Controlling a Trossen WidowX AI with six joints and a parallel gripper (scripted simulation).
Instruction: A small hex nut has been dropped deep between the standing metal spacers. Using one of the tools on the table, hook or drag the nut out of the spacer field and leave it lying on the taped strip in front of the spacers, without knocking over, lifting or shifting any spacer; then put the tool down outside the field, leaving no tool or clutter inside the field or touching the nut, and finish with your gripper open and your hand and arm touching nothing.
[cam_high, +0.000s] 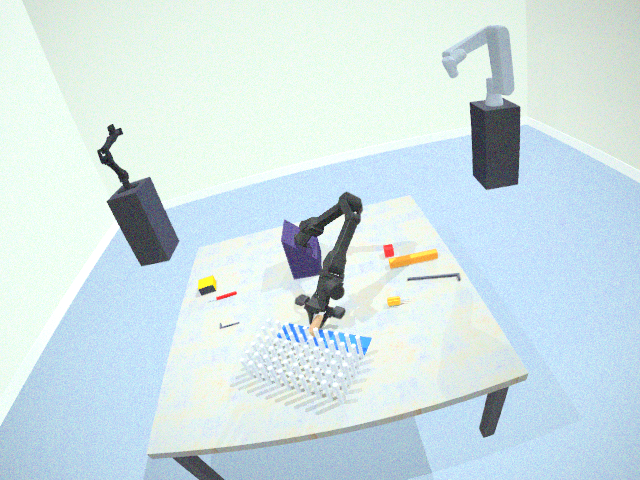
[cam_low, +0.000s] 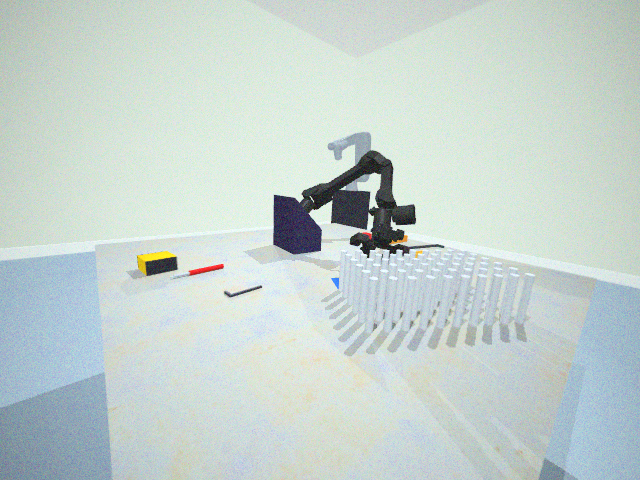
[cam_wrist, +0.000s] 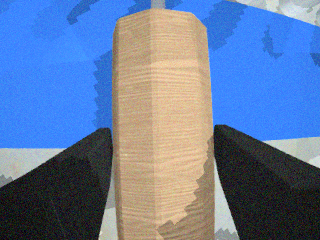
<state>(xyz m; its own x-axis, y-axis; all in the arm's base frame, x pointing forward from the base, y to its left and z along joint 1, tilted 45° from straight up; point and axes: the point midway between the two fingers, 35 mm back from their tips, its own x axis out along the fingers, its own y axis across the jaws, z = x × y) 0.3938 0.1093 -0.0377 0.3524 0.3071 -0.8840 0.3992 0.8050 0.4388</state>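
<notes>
Right now the blue taped strip is 50 mm ahead of my gripper tip, 20 mm to the left of it and 20 mm below it. From my gripper tip the other things lie so: short yellow screwdriver 320 mm to the left, 60 mm behind; orange bar 450 mm to the left, 310 mm behind; red cube 390 mm behind, 350 mm to the left.
</notes>
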